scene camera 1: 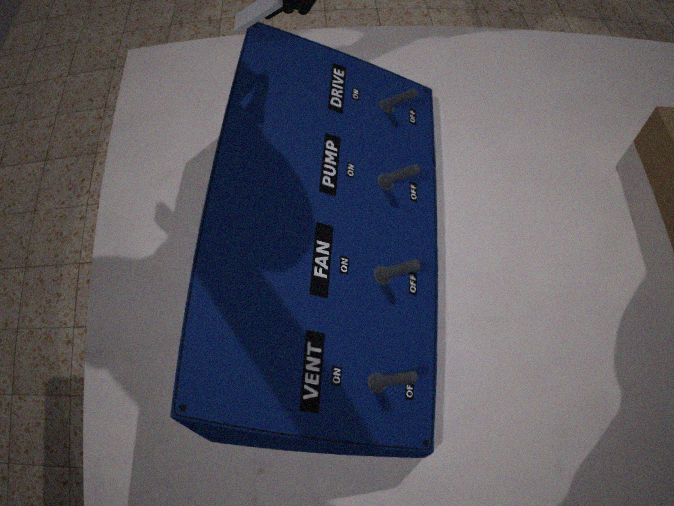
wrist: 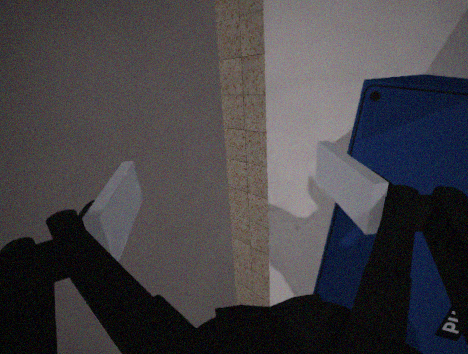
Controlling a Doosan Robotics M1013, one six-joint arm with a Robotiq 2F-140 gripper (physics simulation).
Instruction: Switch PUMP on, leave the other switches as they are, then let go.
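Frame: origin at the arm's base, x ahead, y left, z up, level; metres.
Seen in the pictures: gripper, fingertip midpoint: (wrist: 229, 170).
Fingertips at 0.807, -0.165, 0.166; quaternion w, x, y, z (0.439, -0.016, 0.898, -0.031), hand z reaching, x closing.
Note:
Pixels of each thing's top centre, then the offset from my fingertips to it, as dx, dy, dz. Level surfaces: height alone.
- DRIVE lever at its top centre: (scene camera 1: 402, 88) -0.244, +0.029, -0.144
- PUMP lever at its top centre: (scene camera 1: 403, 165) -0.233, +0.148, -0.144
- FAN lever at its top centre: (scene camera 1: 402, 261) -0.222, +0.268, -0.144
- VENT lever at its top centre: (scene camera 1: 398, 375) -0.211, +0.387, -0.144
- pale table at its surface level: dz -0.274
A blue switch panel (scene camera 1: 283, 179) (wrist: 415, 130) lies on a pale table. In the scene view its four grey toggle levers all lean toward their OFF labels: the DRIVE lever (scene camera 1: 399, 100), the PUMP lever (scene camera 1: 400, 177), the FAN lever (scene camera 1: 397, 271) and the VENT lever (scene camera 1: 393, 380). My gripper (wrist: 229, 170) is wide open and empty. In the wrist view its right finger hangs over the panel's edge and its left finger is off to the panel's side. In the scene view one pale fingertip shows at the panel's top left corner. The levers do not show in the wrist view.
The pale table (scene camera 1: 522, 217) (wrist: 305, 60) surrounds the panel. A brown box (scene camera 1: 659, 147) stands at the right edge of the scene view. Tiled floor (scene camera 1: 43, 163) (wrist: 245, 100) shows beyond the table. A large grey surface (wrist: 115, 90) fills the left of the wrist view. Arm shadows cross the panel.

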